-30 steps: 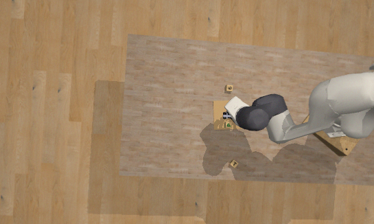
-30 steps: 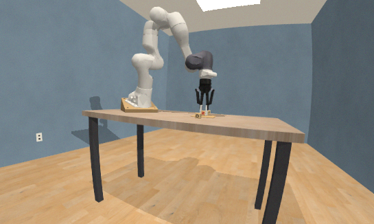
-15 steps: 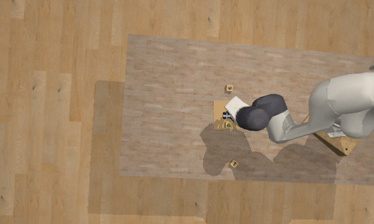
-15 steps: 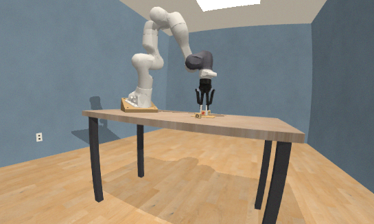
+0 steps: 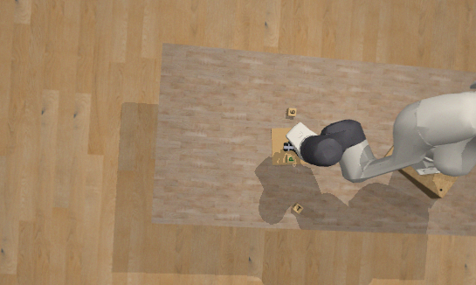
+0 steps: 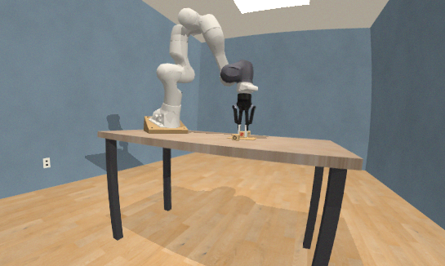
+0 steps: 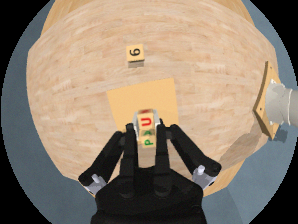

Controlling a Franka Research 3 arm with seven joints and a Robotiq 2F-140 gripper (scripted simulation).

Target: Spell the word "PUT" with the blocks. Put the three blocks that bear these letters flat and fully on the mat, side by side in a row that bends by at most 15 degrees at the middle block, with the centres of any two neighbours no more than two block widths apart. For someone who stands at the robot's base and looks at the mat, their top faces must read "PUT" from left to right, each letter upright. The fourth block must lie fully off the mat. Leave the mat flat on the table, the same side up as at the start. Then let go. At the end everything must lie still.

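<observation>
Now: hand 2 cm above the red U block. Also, from my hand: green P block: 5 cm to the left, 2 cm below; then block marked 6: 13 cm to the right, 3 cm below, 1 cm ahead; then tan mat: 4 cm below.
</observation>
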